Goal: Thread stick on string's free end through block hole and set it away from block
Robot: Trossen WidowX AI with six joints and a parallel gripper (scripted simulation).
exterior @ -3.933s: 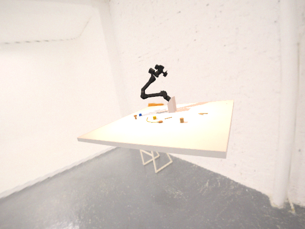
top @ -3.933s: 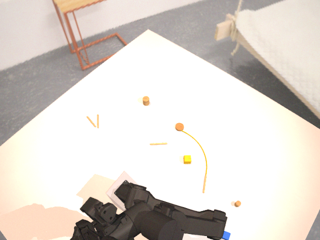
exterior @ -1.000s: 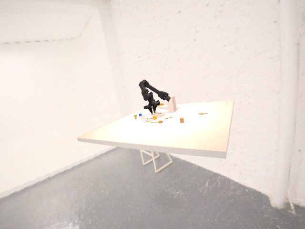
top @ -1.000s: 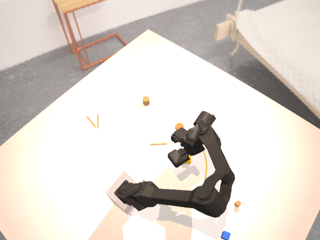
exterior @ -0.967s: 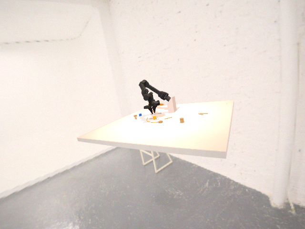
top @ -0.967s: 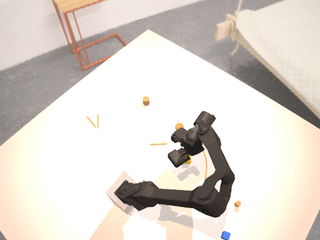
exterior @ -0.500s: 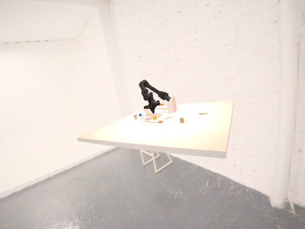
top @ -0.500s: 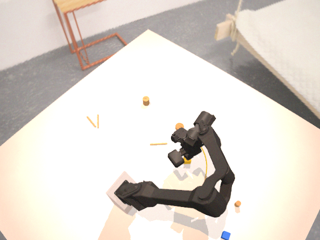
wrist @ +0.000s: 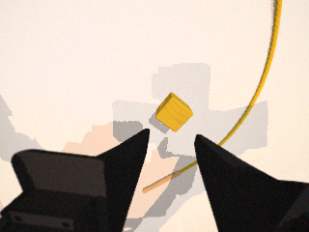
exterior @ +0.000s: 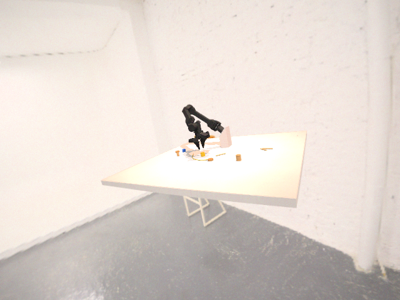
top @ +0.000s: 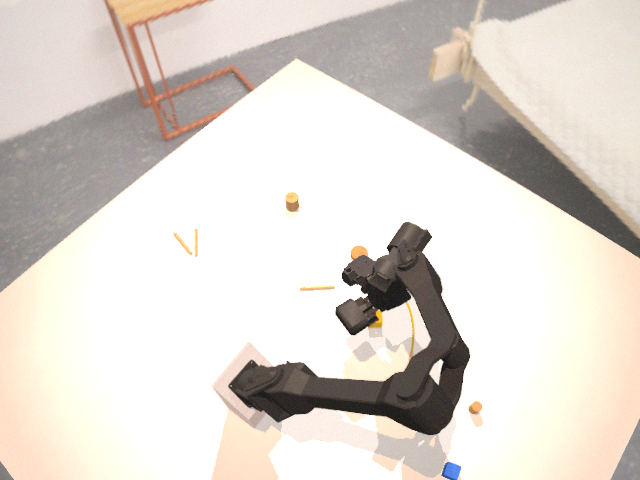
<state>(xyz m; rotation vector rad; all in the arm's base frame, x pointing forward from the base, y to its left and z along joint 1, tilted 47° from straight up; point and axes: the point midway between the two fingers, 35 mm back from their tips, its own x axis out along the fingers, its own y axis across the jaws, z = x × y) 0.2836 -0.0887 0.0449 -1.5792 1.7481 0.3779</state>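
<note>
Right now the yellow block is 5 cm below my gripper tip and 1 cm to the left of it. Also, from my gripper tip: blue cube 29 cm to the right, 17 cm behind, 5 cm below; then round wooden button 13 cm to the left, 12 cm ahead, 5 cm below; then wooden cylinder 34 cm to the left, 14 cm ahead, 4 cm below.
</note>
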